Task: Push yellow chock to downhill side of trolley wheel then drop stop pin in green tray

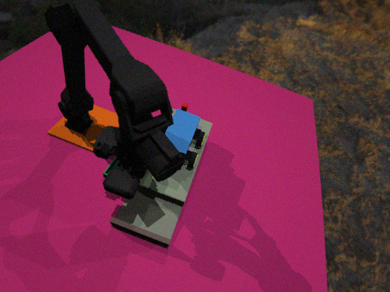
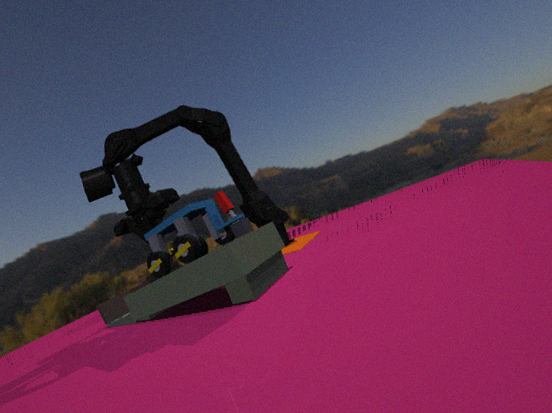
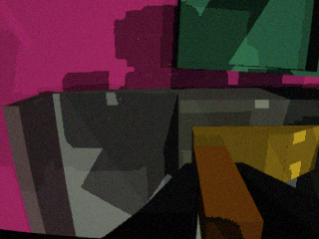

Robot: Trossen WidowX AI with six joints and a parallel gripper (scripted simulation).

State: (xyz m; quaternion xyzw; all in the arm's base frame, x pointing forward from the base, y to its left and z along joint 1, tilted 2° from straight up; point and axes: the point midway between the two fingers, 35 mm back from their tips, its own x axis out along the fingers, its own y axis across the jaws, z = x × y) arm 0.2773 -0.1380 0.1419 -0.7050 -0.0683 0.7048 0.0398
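My gripper tip is now 23 cm to the right of the stop pin, 3 cm short of it and 1 cm below it. Also, from my gripper tip: green tray 12 cm below, 7 cm behind, 6 cm to the left; ramp lip 11 cm to the right, 9 cm below, 6 cm ahead; chock 2 cm to the left.
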